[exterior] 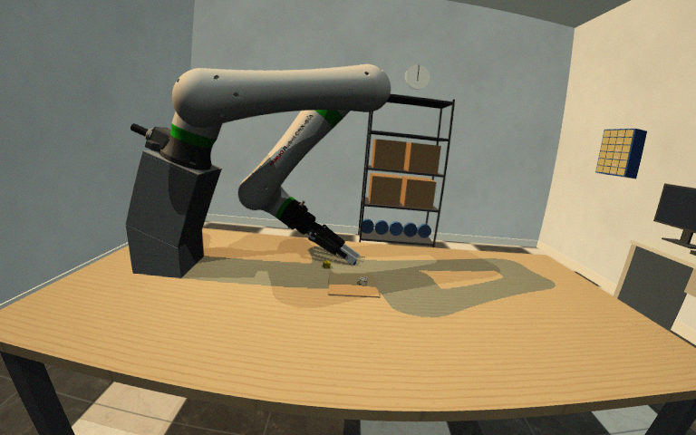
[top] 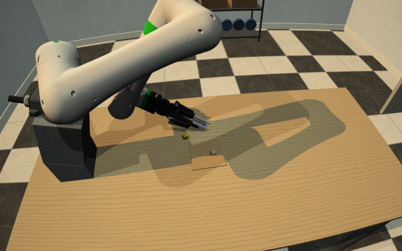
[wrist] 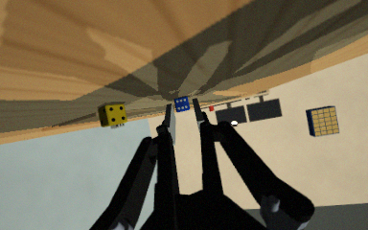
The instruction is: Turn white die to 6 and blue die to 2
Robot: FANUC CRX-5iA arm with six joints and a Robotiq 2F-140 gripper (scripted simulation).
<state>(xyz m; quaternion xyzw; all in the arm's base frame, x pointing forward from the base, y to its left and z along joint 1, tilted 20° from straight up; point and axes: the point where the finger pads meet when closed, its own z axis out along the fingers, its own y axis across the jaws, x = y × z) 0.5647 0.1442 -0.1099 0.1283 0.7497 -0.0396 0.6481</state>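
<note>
Right now the blue die is 20 mm below my hand and 20 mm ahead of it. The rest, counted from my hand: white die (160 mm to the right, 40 mm ahead, 20 mm below); tan mat (160 mm to the right, 30 mm below, 10 mm ahead); yellow die (70 mm behind, 50 mm to the right, 20 mm below).
</note>
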